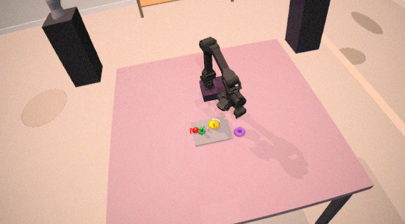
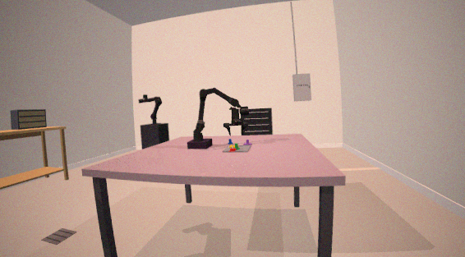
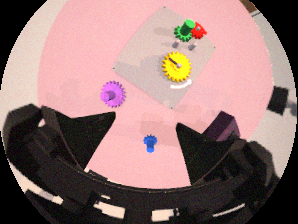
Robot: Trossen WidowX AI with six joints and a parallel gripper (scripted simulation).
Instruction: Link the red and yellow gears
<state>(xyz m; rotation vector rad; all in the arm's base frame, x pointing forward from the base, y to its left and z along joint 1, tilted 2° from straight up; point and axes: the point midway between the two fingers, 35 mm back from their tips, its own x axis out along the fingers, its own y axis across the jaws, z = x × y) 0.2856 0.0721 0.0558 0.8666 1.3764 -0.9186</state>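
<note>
My gripper tip is 70 mm past the blue gear, 80 mm to the right of it and 60 mm above it. Round my gripper tip: yellow gear 110 mm to the right, 60 mm below; purple gear 80 mm ahead, 20 mm to the left, 60 mm below; green gear 30 mm ahead, 180 mm to the right, 50 mm below.
</note>
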